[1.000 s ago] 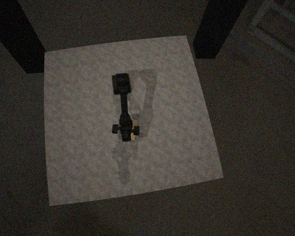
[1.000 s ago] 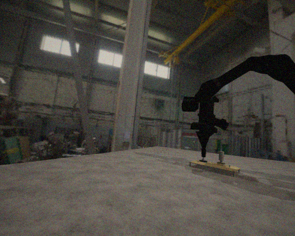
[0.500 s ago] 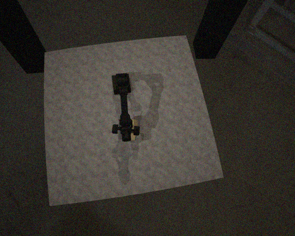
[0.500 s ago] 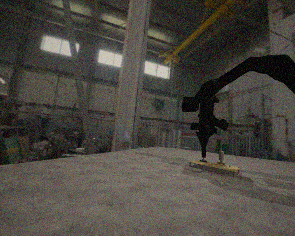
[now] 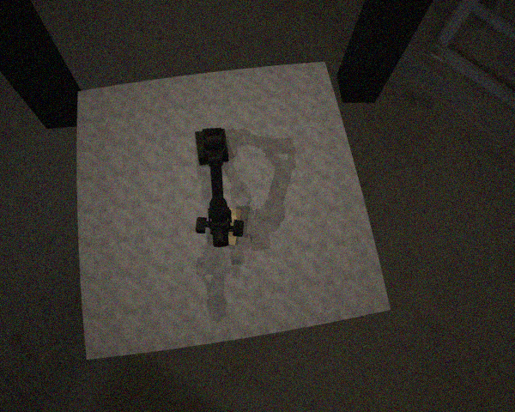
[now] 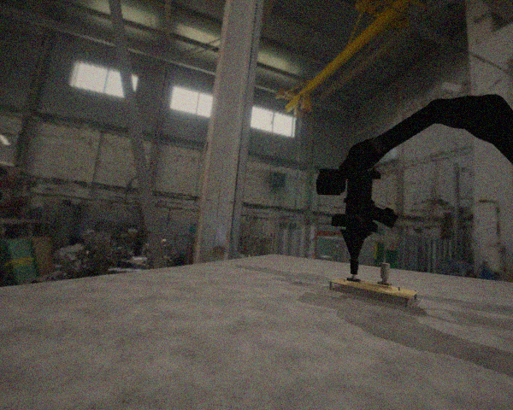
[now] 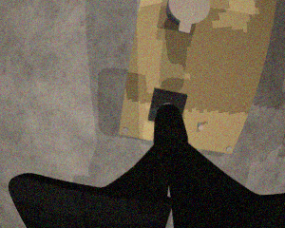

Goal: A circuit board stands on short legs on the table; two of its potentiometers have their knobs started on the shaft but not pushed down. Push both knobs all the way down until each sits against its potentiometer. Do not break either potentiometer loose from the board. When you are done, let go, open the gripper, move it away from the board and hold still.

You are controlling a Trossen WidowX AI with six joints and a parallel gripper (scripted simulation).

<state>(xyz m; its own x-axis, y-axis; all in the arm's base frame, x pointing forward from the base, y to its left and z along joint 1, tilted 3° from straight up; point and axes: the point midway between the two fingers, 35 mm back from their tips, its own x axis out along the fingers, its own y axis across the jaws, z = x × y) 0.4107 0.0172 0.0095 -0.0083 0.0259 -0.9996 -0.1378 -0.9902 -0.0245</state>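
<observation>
Now: gripper tip 1 cm above the dark knob. The rest, counted from my gripper tip: white knob 7 cm behind, 1 cm to the left, 1 cm below.
</observation>
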